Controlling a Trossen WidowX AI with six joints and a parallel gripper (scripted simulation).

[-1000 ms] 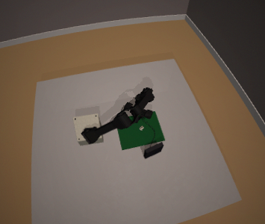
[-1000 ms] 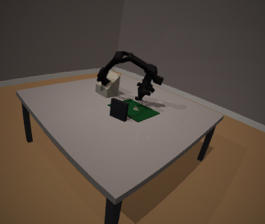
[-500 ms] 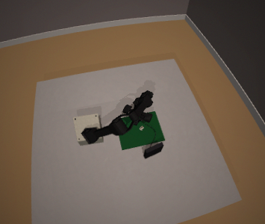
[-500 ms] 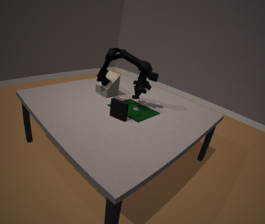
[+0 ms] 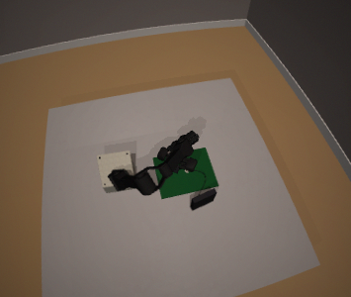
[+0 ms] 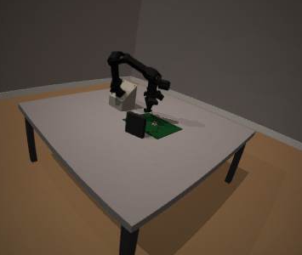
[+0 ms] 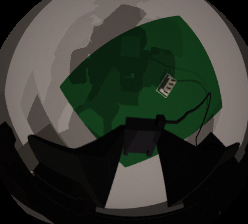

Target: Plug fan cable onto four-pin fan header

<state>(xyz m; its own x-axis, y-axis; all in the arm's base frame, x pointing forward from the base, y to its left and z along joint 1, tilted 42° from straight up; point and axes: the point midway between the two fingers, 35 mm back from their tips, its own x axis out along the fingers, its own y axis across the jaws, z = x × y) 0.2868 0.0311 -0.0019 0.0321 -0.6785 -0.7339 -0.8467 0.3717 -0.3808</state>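
My gripper tip is now 5 cm short of the green board, 1 cm to the right of it and 9 cm above it. The rest, counted from my gripper tip: black plug: 1 cm to the right.
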